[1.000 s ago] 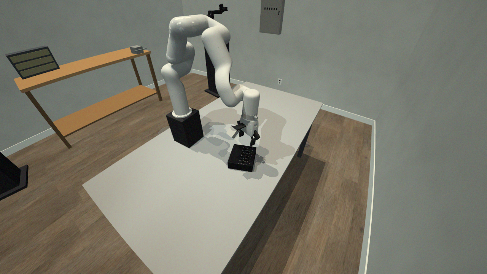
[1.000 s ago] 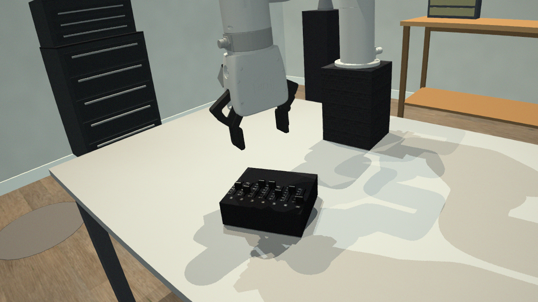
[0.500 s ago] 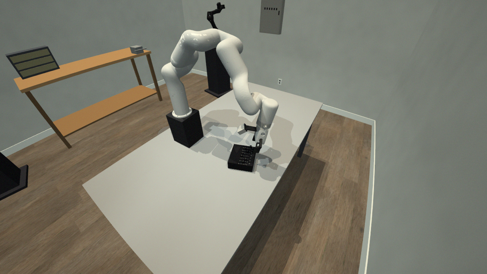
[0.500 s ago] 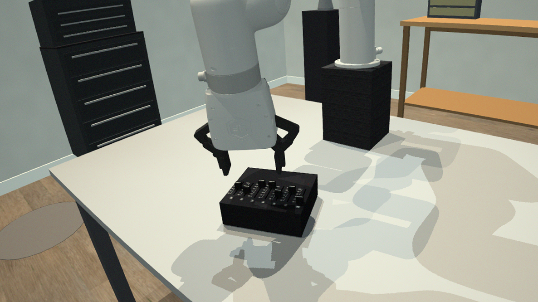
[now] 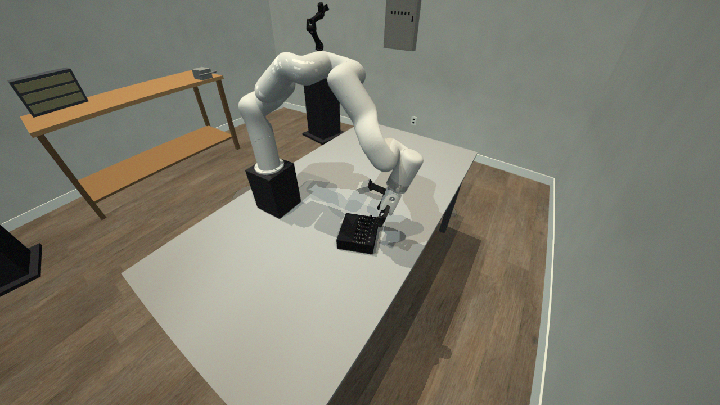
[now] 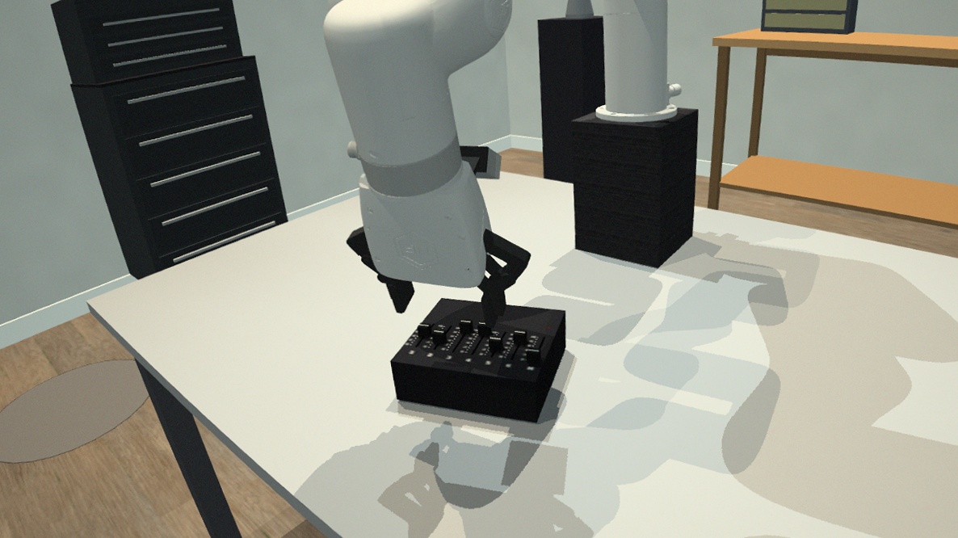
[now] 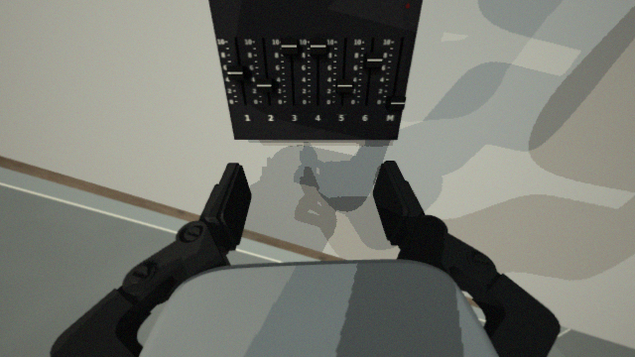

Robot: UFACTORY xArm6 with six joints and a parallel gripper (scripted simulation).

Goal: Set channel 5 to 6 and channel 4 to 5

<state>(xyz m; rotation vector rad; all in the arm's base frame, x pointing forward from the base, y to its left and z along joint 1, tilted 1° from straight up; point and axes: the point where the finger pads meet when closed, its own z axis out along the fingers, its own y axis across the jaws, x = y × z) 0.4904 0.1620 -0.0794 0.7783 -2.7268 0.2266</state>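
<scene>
Now: hand 7 cm past the channel 4 cap, 4 cm to the left of it and 7 cm above it. Also, from my hand: master fader cap: 7 cm behind, 4 cm to the left, 7 cm below; channel 5 fader cap: 6 cm behind, 1 cm to the right, 7 cm below; channel 2 fader cap: 3 cm behind, 7 cm to the right, 7 cm below.
</scene>
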